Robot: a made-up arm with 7 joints. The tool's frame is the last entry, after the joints.
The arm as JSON. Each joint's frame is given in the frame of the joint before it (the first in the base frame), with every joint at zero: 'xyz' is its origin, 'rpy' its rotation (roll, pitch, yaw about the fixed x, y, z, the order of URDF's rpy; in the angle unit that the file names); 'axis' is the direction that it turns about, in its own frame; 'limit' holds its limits. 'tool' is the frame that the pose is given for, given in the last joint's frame.
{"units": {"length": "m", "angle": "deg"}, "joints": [
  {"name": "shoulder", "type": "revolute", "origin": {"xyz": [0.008, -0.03, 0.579], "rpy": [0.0, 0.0, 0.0]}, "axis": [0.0, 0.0, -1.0], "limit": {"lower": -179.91, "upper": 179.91}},
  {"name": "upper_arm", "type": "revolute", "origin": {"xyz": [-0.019, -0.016, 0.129], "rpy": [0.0, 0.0, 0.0]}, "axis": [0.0, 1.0, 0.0], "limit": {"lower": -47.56, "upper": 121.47}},
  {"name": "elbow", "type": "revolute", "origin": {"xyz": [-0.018, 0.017, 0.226], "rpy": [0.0, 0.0, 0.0]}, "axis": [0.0, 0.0, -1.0], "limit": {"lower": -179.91, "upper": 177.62}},
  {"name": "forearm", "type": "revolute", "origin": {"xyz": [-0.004, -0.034, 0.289], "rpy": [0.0, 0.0, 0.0]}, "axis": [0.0, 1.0, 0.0], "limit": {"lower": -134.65, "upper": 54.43}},
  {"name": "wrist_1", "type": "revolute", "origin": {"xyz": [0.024, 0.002, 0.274], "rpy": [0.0, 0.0, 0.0]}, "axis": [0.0, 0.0, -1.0], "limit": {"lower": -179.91, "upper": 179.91}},
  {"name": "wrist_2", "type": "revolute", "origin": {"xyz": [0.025, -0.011, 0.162], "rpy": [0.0, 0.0, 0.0]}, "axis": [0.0, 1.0, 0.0], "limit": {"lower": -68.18, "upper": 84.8}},
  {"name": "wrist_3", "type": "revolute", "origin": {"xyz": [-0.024, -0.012, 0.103], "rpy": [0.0, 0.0, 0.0]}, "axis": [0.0, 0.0, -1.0], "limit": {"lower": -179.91, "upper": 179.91}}
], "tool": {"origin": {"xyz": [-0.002, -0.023, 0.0], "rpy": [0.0, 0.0, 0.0]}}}
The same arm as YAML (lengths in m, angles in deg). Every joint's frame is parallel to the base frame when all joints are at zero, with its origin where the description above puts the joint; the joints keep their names.
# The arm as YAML. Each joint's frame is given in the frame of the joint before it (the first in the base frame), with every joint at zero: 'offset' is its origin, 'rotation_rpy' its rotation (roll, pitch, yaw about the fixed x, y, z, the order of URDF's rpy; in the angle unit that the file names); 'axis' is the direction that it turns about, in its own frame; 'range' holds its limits. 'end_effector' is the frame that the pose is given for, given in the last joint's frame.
length_unit: m
angle_unit: deg
chain:
  - id: shoulder
    offset: [0.008, -0.03, 0.579]
    rotation_rpy: [0.0, 0.0, 0.0]
    axis: [0.0, 0.0, -1.0]
    range: [-179.91, 179.91]
  - id: upper_arm
    offset: [-0.019, -0.016, 0.129]
    rotation_rpy: [0.0, 0.0, 0.0]
    axis: [0.0, 1.0, 0.0]
    range: [-47.56, 121.47]
  - id: elbow
    offset: [-0.018, 0.017, 0.226]
    rotation_rpy: [0.0, 0.0, 0.0]
    axis: [0.0, 0.0, -1.0]
    range: [-179.91, 177.62]
  - id: forearm
    offset: [-0.004, -0.034, 0.289]
    rotation_rpy: [0.0, 0.0, 0.0]
    axis: [0.0, 1.0, 0.0]
    range: [-134.65, 54.43]
  - id: wrist_1
    offset: [0.024, 0.002, 0.274]
    rotation_rpy: [0.0, 0.0, 0.0]
    axis: [0.0, 0.0, -1.0]
    range: [-179.91, 179.91]
  - id: wrist_2
    offset: [0.025, -0.011, 0.162]
    rotation_rpy: [0.0, 0.0, 0.0]
    axis: [0.0, 1.0, 0.0]
    range: [-68.18, 84.8]
  - id: wrist_3
    offset: [-0.024, -0.012, 0.103]
    rotation_rpy: [0.0, 0.0, 0.0]
    axis: [0.0, 0.0, -1.0]
    range: [-179.91, 179.91]
end_effector:
  offset: [-0.002, -0.023, 0.0]
  rotation_rpy: [0.0, 0.0, 0.0]

